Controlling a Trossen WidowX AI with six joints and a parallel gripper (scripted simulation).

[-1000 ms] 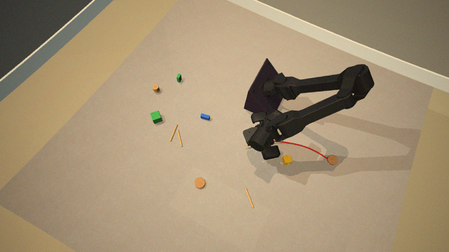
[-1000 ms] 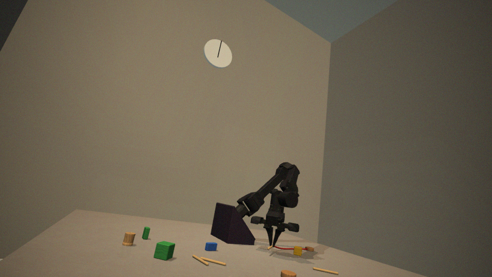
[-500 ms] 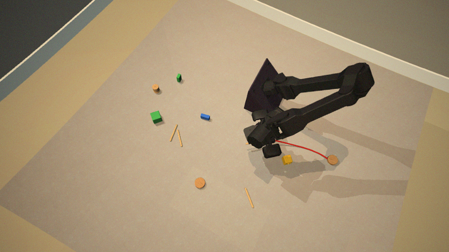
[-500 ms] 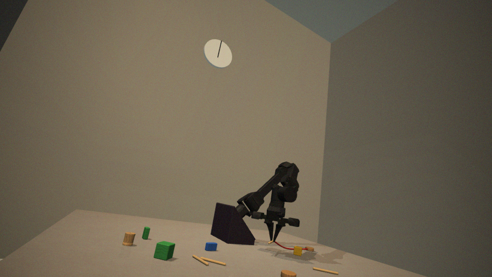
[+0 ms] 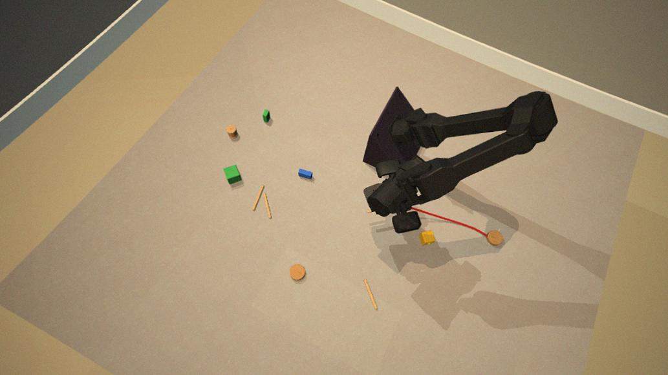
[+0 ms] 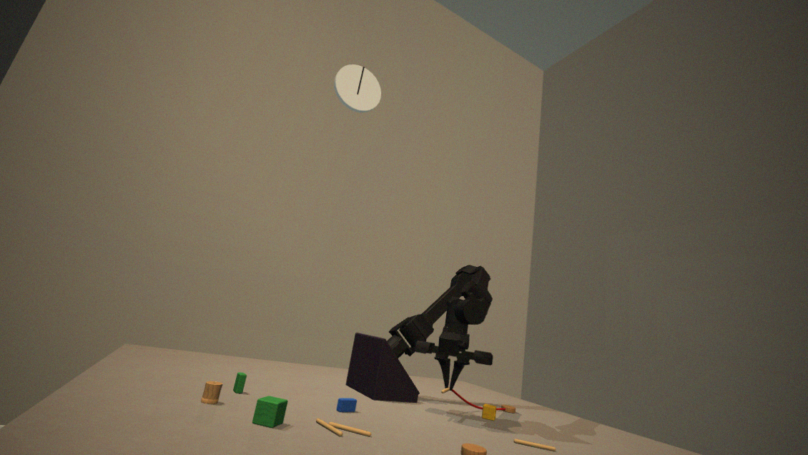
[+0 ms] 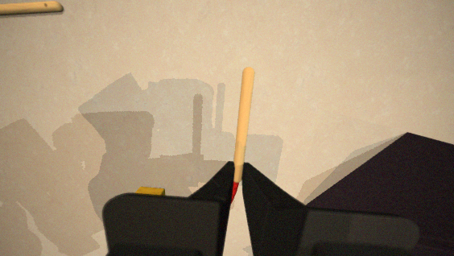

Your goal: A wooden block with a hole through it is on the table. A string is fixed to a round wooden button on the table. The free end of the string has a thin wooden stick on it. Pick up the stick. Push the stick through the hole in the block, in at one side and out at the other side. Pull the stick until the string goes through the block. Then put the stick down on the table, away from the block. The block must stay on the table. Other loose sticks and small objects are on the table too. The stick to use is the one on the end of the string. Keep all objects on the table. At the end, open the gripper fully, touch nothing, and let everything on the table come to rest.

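My gripper tip is 12 cm to the right of the yellow wooden block, 4 cm above it and 1 cm short of it. Also, from my gripper tip: green cube (42 cm to the right, 15 cm ahead, 4 cm below); blue block (26 cm to the right, 4 cm below, 3 cm ahead); thin stick (1 cm to the right, 1 cm ahead).
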